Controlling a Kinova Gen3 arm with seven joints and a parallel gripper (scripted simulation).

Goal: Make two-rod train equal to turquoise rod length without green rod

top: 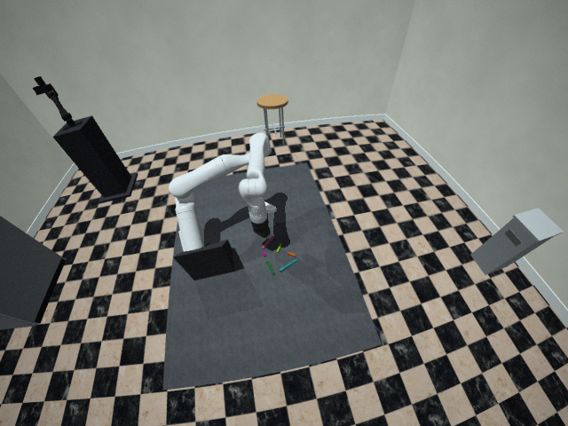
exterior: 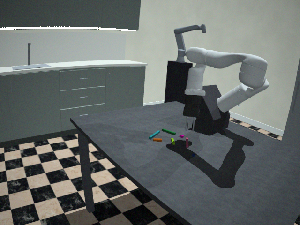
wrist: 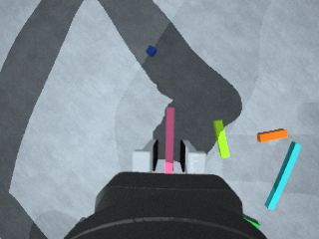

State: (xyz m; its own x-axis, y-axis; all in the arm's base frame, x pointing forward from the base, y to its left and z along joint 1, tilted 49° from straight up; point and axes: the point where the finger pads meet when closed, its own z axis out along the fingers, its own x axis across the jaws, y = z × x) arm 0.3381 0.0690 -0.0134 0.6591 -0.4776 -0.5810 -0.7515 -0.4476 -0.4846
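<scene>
Now: the pink rod 8 cm below my hand. From my hand the other things lie so: lime rod: 5 cm ahead, 5 cm to the right, 8 cm below; then small blue rod: 8 cm ahead, 10 cm to the left, 8 cm below; then magenta rod: 3 cm behind, 7 cm to the right, 8 cm below.
</scene>
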